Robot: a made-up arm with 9 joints.
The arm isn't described. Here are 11 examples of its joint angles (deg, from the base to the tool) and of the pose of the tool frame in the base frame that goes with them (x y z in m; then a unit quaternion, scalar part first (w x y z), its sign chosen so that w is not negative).
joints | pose
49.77 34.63 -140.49 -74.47 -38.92 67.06 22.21 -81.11 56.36 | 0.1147 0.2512 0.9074 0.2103 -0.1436 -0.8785 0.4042
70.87 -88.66 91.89 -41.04 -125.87 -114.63 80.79 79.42 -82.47 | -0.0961 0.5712 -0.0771 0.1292 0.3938 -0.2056 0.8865
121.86 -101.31 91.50 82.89 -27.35 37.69 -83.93 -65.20 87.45 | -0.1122 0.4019 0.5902 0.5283 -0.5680 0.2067 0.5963
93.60 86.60 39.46 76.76 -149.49 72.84 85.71 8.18 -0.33 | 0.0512 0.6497 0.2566 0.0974 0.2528 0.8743 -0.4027
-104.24 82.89 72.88 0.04 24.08 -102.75 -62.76 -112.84 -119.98 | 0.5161 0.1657 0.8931 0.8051 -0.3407 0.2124 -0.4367
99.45 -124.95 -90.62 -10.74 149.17 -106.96 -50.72 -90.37 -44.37 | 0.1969 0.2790 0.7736 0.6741 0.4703 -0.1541 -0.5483
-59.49 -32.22 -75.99 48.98 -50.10 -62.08 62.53 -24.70 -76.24 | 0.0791 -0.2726 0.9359 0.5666 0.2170 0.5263 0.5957
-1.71 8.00 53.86 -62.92 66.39 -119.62 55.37 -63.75 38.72 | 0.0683 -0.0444 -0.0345 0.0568 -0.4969 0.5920 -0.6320
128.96 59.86 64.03 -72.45 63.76 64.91 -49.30 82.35 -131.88 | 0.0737 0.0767 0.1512 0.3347 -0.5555 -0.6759 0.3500
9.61 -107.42 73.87 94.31 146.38 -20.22 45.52 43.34 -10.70 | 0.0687 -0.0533 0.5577 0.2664 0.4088 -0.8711 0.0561
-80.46 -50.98 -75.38 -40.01 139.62 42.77 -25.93 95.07 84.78 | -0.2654 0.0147 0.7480 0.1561 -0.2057 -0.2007 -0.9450
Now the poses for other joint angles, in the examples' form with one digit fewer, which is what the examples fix.
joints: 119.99 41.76 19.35 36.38 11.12 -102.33 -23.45 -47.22 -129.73
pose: 0.083 0.627 0.331 0.794 -0.370 -0.256 0.408
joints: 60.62 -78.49 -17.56 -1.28 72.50 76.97 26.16 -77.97 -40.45
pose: -0.460 0.587 0.492 0.398 -0.741 -0.099 -0.532
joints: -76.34 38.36 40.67 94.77 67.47 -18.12 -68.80 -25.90 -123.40
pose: 0.032 -0.417 0.918 0.613 0.364 0.186 -0.676
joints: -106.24 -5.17 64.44 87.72 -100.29 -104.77 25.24 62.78 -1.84
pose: 0.313 -0.075 1.077 0.021 0.852 0.267 -0.449
